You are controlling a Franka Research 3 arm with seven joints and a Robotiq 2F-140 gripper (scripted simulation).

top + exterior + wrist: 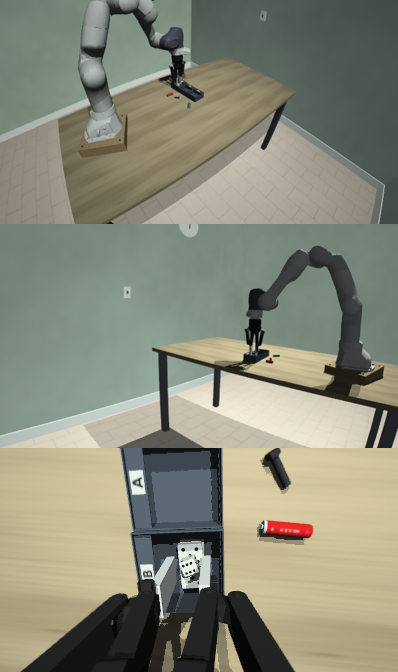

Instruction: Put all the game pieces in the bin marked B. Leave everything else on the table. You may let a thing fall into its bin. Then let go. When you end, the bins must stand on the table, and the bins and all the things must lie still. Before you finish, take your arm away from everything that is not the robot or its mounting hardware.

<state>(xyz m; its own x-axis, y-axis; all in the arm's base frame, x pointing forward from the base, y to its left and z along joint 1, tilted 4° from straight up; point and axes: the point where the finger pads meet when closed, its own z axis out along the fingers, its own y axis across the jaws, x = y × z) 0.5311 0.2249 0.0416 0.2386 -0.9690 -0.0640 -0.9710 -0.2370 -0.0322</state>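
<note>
My hand is 30 mm above the white die. Also, from my hand: red cylinder (90 mm behind, 60 mm below, 50 mm to the right); then white domino (40 mm below); then dark bin (80 mm to the right, 40 mm below, 30 mm ahead).
</note>
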